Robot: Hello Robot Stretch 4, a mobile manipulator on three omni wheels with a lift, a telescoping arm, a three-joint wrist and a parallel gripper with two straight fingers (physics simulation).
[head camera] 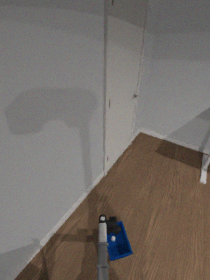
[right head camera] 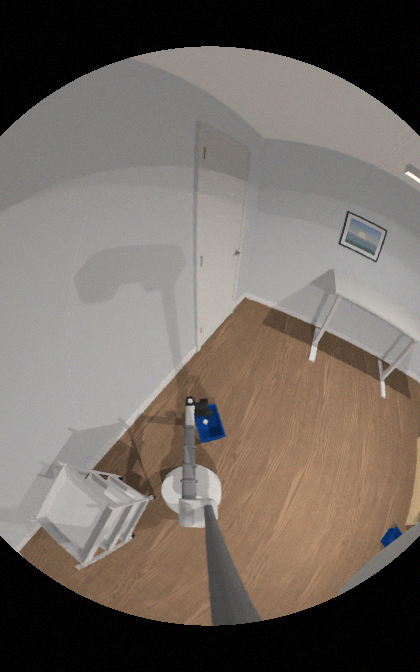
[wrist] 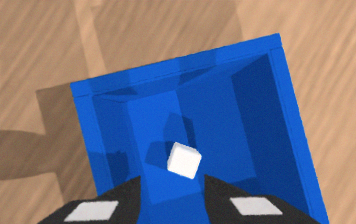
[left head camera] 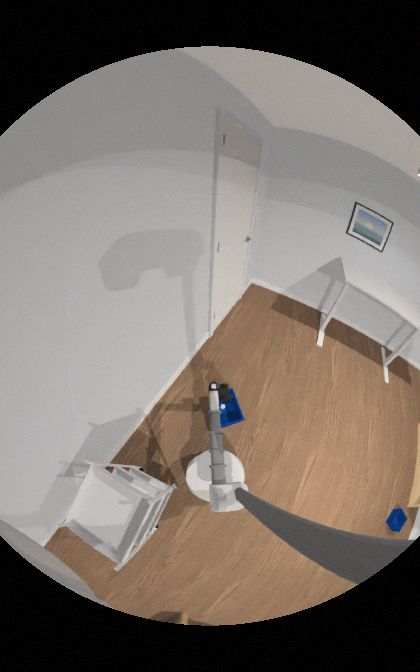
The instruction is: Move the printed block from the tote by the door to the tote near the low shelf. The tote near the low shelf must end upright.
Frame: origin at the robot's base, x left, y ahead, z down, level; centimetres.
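Seen in the pictures: gripper, between the fingertips: (head camera: pixel 112 234) (right head camera: pixel 203 416) (wrist: pixel 172 191).
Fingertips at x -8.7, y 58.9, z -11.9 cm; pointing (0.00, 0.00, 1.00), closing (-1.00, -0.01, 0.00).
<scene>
Offsets run from my fingertips to a thing's top centre. Level surfaces: height alone.
The printed block, a small white cube {dx -1.7, dy -0.1, dz +9.8 cm} (head camera: pixel 113 239) (left head camera: pixel 222 406) (right head camera: pixel 205 422) (wrist: pixel 185 161), lies inside the blue tote by the door {dx -4.0, dy -3.3, dz +2.7 cm} (head camera: pixel 129 243) (left head camera: pixel 239 407) (right head camera: pixel 220 424) (wrist: pixel 175 65), which stands upright on the floor. My gripper (head camera: pixel 114 227) (left head camera: pixel 227 394) (right head camera: pixel 204 408) (wrist: pixel 172 191) is partly open and empty, over the tote and pointing down. In the wrist view the block shows just beyond the fingertips, between their lines. The other blue tote (left head camera: pixel 396 520) (right head camera: pixel 391 536) stands on the floor near the low shelf. It is small in view, and its inside is hard to make out.
The light wooden low shelf (left head camera: pixel 414 470) (right head camera: pixel 414 492) shows in part at the right edge. A white cart (left head camera: pixel 107 510) (right head camera: pixel 80 505) stands left of my base by the wall. A white table {dz -80.3 cm} (left head camera: pixel 380 290) (right head camera: pixel 372 302) stands at the far wall, right of the door (head camera: pixel 122 100) (left head camera: pixel 232 225) (right head camera: pixel 220 225).
</scene>
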